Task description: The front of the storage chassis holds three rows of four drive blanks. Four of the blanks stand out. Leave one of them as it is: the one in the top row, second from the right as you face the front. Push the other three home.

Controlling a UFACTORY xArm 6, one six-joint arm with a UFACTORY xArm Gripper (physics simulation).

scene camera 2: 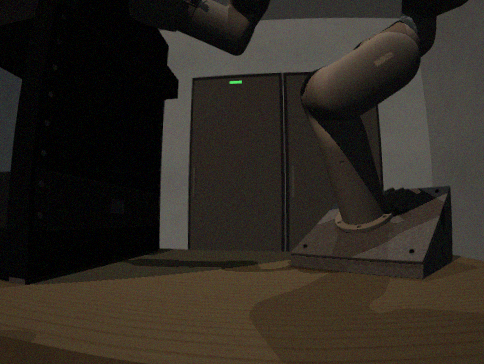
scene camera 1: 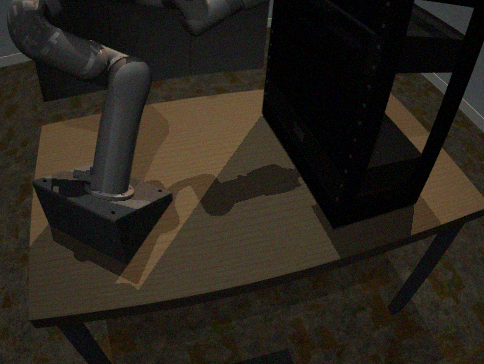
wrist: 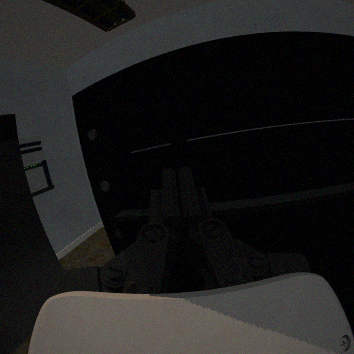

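Pixels of known places: gripper, fingertip midpoint: [wrist: 175, 186]; arm's base at its link origin: [scene camera 2: 364, 217] [scene camera 1: 108, 190].
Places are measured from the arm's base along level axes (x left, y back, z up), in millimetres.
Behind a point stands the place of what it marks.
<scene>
My gripper [wrist: 175, 186] @(x 249, y -490, z 439 mm) is shut and empty. In the wrist view it points at the very dark front of the chassis and rack [wrist: 240, 165] @(x 208, y -504, z 443 mm), with the fingertips just below a thin light line. I cannot tell whether the fingertips touch anything. The individual drive blanks cannot be made out in the dark, nor which ones stand out. In the scene views the rack [scene camera 1: 320, 65] @(x 36, y -510, z 254 mm) [scene camera 2: 100, 150] @(x 161, y -506, z 123 mm) stands on the table [scene camera 1: 280, 245] @(x -176, y -375, z -97 mm) [scene camera 2: 200, 310] @(x 354, y -250, z -97 mm) as a nearly black shape. The gripper does not show clearly in either scene view.
The arm's wedge-shaped base [scene camera 1: 105, 200] @(x -61, y 6, z 30 mm) [scene camera 2: 370, 245] @(x 101, y -14, z -51 mm) stands on the table, facing the rack. Dark cabinets [scene camera 1: 220, 50] [scene camera 2: 235, 165] stand behind the table. A dark upright cabinet [wrist: 20, 210] shows at the left of the wrist view. The arm's shadow falls on the table before the rack.
</scene>
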